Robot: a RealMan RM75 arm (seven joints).
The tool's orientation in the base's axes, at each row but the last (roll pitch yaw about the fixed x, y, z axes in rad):
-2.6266, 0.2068, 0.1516
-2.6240, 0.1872, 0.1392
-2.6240, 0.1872, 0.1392
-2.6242, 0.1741, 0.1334
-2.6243, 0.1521, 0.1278
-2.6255, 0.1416, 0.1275
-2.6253, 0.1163, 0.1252
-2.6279, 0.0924, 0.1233
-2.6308, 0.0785, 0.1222
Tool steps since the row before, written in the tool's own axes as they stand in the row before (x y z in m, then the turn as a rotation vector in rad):
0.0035, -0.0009, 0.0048, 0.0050, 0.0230, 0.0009
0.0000, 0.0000, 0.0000, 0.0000, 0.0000, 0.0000
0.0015, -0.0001, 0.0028, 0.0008, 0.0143, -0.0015
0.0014, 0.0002, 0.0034, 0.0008, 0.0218, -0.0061
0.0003, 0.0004, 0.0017, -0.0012, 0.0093, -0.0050
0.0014, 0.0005, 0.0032, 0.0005, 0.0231, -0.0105
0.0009, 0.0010, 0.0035, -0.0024, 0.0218, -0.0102
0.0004, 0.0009, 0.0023, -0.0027, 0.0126, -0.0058
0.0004, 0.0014, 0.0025, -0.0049, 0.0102, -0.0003
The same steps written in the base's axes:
0.0022, 0.0035, -0.0044, 0.0053, -0.0190, -0.0129
0.0000, 0.0000, 0.0000, 0.0000, 0.0000, 0.0000
0.0008, 0.0016, -0.0026, 0.0015, -0.0131, -0.0058
0.0006, 0.0016, -0.0033, 0.0028, -0.0218, -0.0055
0.0000, 0.0005, -0.0017, 0.0001, -0.0106, -0.0001
0.0008, 0.0013, -0.0032, 0.0034, -0.0250, -0.0023
0.0004, 0.0009, -0.0036, 0.0004, -0.0241, -0.0016
0.0001, 0.0004, -0.0025, -0.0011, -0.0141, -0.0009
0.0002, 0.0000, -0.0029, -0.0041, -0.0096, -0.0043

